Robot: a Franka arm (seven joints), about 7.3 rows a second.
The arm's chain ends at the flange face. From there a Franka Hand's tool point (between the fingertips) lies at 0.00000 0.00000 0.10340 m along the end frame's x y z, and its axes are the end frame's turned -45 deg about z.
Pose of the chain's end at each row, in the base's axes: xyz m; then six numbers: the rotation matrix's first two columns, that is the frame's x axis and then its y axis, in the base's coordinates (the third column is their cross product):
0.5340 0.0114 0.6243 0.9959 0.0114 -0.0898 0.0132 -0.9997 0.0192
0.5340 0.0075 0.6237 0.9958 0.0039 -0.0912 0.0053 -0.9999 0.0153
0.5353 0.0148 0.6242 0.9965 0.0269 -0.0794 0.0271 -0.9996 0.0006
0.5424 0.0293 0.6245 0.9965 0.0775 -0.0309 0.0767 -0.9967 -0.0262
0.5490 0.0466 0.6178 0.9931 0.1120 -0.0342 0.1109 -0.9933 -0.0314
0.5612 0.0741 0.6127 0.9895 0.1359 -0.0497 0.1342 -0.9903 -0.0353
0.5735 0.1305 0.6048 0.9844 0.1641 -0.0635 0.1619 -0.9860 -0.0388
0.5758 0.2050 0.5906 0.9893 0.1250 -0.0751 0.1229 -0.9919 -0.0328
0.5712 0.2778 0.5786 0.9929 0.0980 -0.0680 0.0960 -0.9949 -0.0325
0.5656 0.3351 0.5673 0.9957 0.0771 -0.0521 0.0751 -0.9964 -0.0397
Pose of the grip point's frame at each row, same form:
0.5247 0.0093 0.5213 0.6949 0.7150 -0.0771 0.7135 -0.6988 -0.0499
0.5246 0.0059 0.5207 0.7004 0.7098 -0.0753 0.7079 -0.7043 -0.0537
0.5271 0.0145 0.5211 0.6855 0.7258 -0.0566 0.7238 -0.6878 -0.0557
0.5390 0.0318 0.5212 0.6504 0.7596 -0.0033 0.7589 -0.6500 -0.0404
0.5451 0.0494 0.5145 0.6238 0.7816 -0.0020 0.7806 -0.6232 -0.0464
0.5556 0.0770 0.5095 0.6048 0.7963 -0.0102 0.7946 -0.6042 -0.0601
0.5664 0.1334 0.5017 0.5816 0.8132 -0.0175 0.8106 -0.5812 -0.0723
0.5677 0.2074 0.4875 0.6126 0.7898 -0.0299 0.7864 -0.6130 -0.0763
0.5639 0.2805 0.4755 0.6342 0.7728 -0.0251 0.7700 -0.6342 -0.0711
0.5599 0.3388 0.4641 0.6510 0.7591 -0.0088 0.7572 -0.6500 -0.0649

